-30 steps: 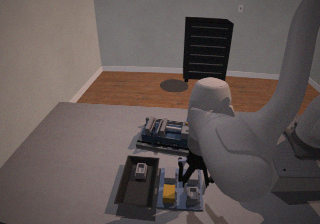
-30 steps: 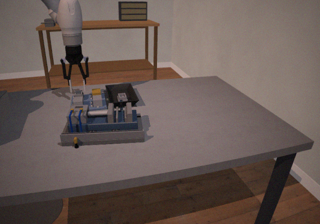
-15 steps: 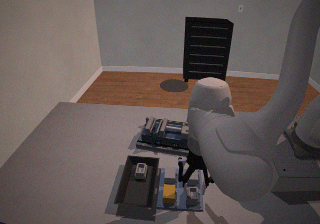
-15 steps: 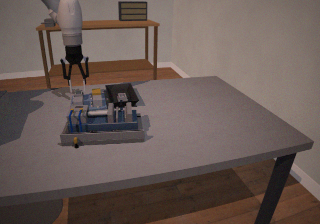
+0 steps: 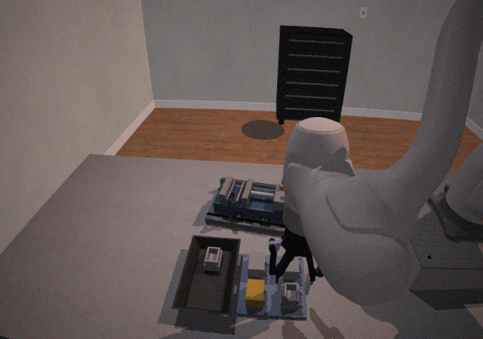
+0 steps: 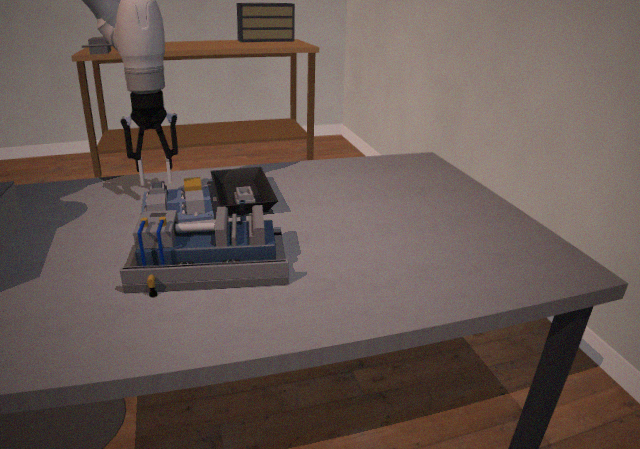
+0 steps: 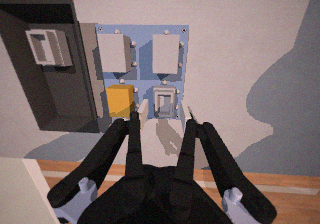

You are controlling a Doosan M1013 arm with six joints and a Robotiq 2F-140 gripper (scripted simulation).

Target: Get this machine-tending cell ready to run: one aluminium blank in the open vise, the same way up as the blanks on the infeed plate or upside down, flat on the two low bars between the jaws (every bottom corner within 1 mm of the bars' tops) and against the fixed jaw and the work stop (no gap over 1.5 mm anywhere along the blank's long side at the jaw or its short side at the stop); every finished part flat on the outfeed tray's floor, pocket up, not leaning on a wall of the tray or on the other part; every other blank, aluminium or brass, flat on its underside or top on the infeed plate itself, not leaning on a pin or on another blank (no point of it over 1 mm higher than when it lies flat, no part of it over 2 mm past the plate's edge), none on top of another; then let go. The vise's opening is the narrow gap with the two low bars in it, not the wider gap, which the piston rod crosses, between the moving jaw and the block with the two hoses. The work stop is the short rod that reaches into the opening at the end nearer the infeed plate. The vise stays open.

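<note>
Right now the infeed plate is 5 cm ahead of my hand, 4 cm to the right of it and 8 cm below it. Also, from my hand: blue vise (12 cm ahead, 33 cm to the right, 4 cm below); then brass blank (9 cm ahead, 6 cm below); then aluminium blank (9 cm ahead, 9 cm to the right, 6 cm below).
</note>
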